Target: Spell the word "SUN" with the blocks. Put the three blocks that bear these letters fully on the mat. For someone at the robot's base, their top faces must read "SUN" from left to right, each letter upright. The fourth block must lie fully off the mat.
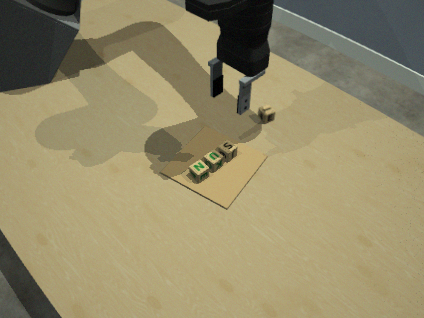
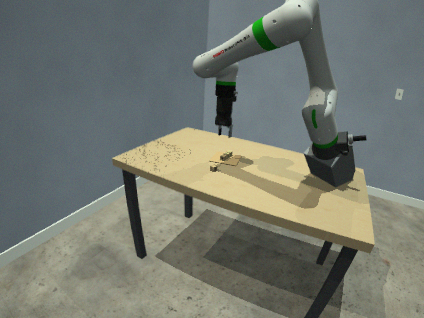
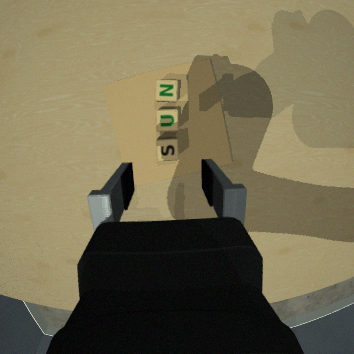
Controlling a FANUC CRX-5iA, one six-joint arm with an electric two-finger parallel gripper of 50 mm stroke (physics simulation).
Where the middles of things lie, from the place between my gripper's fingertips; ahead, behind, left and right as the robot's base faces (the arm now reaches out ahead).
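There is the mat [image 1: 222,187], and my hand is 30 mm to the left of it and 130 mm above it.
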